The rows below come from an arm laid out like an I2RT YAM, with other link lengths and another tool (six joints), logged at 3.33 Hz.
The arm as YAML. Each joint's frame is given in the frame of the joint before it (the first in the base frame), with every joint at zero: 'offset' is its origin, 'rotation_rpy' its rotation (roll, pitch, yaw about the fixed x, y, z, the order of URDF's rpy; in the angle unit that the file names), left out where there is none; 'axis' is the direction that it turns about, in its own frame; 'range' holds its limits. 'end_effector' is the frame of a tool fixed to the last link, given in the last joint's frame.
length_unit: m
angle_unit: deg
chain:
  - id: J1
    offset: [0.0, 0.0, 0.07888]
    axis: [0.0, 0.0, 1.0]
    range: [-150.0, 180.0]
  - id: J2
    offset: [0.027, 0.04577, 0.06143]
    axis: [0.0, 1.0, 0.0]
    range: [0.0, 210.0]
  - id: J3
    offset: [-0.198, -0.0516, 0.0]
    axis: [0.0, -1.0, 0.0]
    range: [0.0, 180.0]
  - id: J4
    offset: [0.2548, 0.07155, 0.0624]
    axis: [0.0, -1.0, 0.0]
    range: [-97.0, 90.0]
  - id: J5
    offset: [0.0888, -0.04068, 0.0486]
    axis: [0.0, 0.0, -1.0]
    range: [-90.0, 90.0]
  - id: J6
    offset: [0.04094, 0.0, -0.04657]
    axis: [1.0, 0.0, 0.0]
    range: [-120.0, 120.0]
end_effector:
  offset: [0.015, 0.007, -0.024]
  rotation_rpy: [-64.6, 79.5, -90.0]
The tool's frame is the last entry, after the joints.
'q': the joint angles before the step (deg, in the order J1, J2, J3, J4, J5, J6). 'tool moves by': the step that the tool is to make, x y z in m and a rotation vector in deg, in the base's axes. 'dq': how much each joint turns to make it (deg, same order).
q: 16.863, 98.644, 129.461, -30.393, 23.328, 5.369
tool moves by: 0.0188, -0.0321, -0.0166, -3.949, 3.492, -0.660
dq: -5.739, 0.783, -1.539, -0.851, -5.013, -3.305
